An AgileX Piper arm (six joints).
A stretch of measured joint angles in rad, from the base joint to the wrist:
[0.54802 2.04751 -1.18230 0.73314 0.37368 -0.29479]
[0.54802 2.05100 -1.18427 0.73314 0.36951 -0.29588]
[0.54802 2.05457 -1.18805 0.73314 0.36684 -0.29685]
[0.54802 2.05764 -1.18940 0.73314 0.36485 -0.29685]
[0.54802 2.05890 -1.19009 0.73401 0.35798 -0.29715]
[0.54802 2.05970 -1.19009 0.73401 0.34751 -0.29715]
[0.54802 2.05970 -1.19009 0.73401 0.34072 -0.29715]
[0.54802 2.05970 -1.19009 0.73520 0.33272 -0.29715]
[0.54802 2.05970 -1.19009 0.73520 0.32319 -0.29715]
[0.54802 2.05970 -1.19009 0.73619 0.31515 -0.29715]
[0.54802 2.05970 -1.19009 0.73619 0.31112 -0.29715]
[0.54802 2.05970 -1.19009 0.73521 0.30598 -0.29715]
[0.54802 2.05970 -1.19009 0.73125 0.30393 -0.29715]
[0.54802 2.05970 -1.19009 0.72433 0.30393 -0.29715]
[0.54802 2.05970 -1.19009 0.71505 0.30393 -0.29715]
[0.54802 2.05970 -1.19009 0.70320 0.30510 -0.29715]
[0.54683 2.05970 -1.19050 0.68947 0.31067 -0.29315]
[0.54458 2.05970 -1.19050 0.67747 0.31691 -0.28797]
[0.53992 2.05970 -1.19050 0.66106 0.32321 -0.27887]
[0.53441 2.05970 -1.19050 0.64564 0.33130 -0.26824]
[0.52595 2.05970 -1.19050 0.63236 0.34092 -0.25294]
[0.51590 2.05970 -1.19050 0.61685 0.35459 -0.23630]
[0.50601 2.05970 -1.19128 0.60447 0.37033 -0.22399]
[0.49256 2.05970 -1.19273 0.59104 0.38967 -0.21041]
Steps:
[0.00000 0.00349 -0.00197 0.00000 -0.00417 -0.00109]
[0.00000 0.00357 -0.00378 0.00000 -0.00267 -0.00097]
[0.00000 0.00307 -0.00135 0.00000 -0.00199 0.00000]
[0.00000 0.00126 -0.00069 0.00087 -0.00687 -0.00030]
[0.00000 0.00080 0.00000 0.00000 -0.01047 0.00000]
[0.00000 0.00000 0.00000 0.00000 -0.00679 0.00000]
[0.00000 0.00000 0.00000 0.00119 -0.00800 0.00000]
[0.00000 0.00000 0.00000 0.00000 -0.00953 0.00000]
[0.00000 0.00000 0.00000 0.00099 -0.00804 0.00000]
[0.00000 0.00000 0.00000 0.00000 -0.00403 0.00000]
[0.00000 0.00000 0.00000 -0.00098 -0.00514 0.00000]
[0.00000 0.00000 0.00000 -0.00396 -0.00205 0.00000]
[0.00000 0.00000 0.00000 -0.00692 0.00000 0.00000]
[0.00000 0.00000 0.00000 -0.00928 0.00000 0.00000]
[0.00000 0.00000 0.00000 -0.01185 0.00117 0.00000]
[-0.00119 0.00000 -0.00041 -0.01373 0.00557 0.00400]
[-0.00225 0.00000 0.00000 -0.01200 0.00624 0.00518]
[-0.00466 0.00000 0.00000 -0.01641 0.00630 0.00910]
[-0.00551 0.00000 0.00000 -0.01542 0.00809 0.01063]
[-0.00846 0.00000 0.00000 -0.01328 0.00962 0.01530]
[-0.01005 0.00000 0.00000 -0.01551 0.01367 0.01664]
[-0.00989 0.00000 -0.00078 -0.01238 0.01574 0.01231]
[-0.01345 0.00000 -0.00145 -0.01343 0.01934 0.01358]

